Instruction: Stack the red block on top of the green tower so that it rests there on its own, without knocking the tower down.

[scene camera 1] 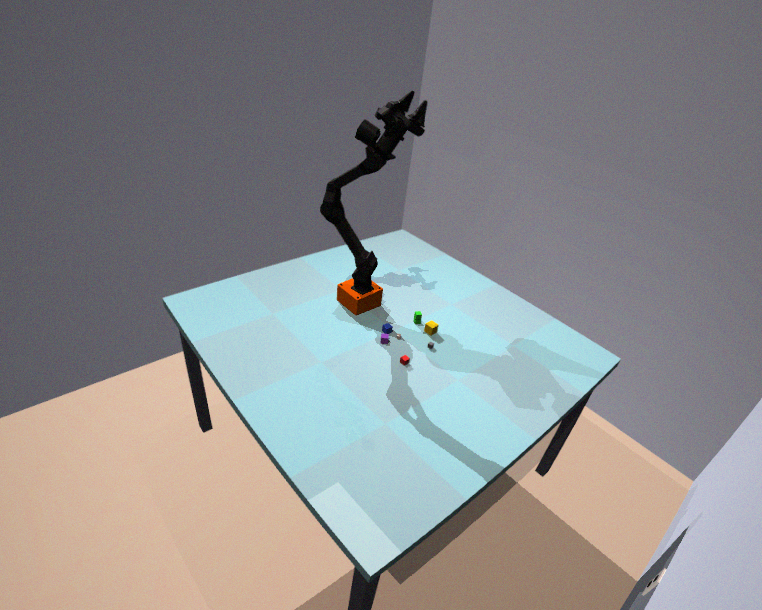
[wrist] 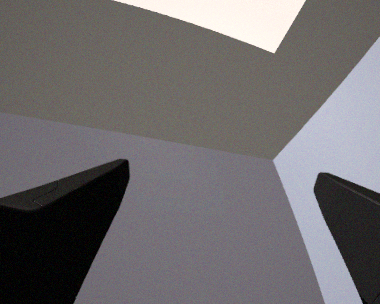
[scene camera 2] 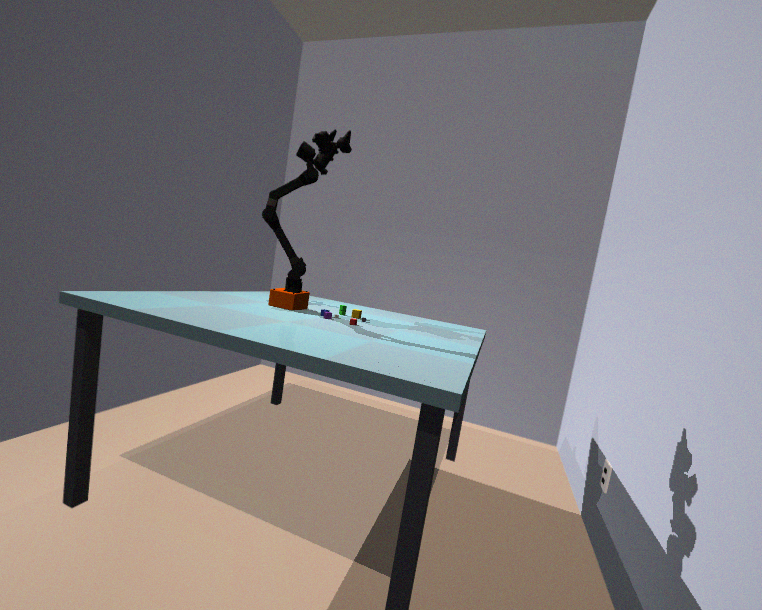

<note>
My gripper (scene camera 1: pixel 419 95) is open, holding nothing.
My gripper is seen too in the wrist view (wrist: pixel 223 175) and in scene camera 2 (scene camera 2: pixel 343 130).
</note>
